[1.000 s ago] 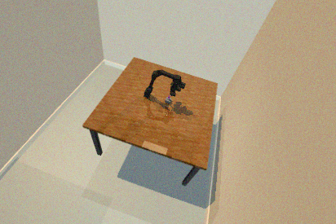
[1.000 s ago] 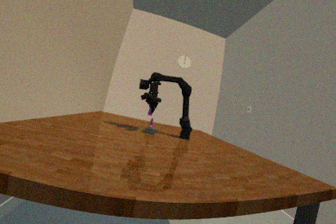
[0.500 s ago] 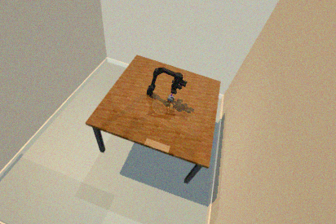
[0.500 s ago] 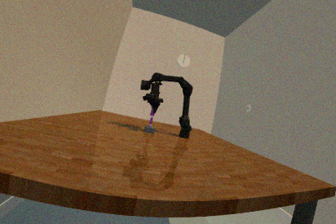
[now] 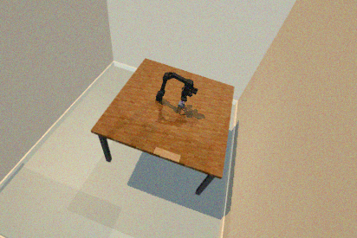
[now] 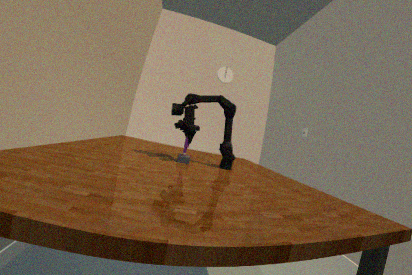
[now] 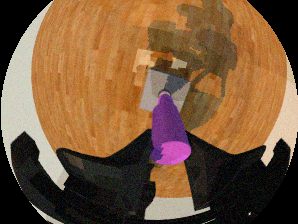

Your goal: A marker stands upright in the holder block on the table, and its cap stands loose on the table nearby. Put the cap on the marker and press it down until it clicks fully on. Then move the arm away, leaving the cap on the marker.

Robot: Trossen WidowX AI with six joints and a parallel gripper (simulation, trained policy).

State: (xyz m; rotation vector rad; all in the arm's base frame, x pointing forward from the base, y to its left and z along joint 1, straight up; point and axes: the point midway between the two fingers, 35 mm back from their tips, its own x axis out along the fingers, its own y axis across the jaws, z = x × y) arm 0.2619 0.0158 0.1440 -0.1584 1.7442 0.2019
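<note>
Now: gripper tip 10 mm short of the purple marker and 30 mm above it. From my gripper tip the other things lie so: holder block 10 mm ahead, 90 mm below; then purple cap 10 mm ahead, 10 mm above.
</note>
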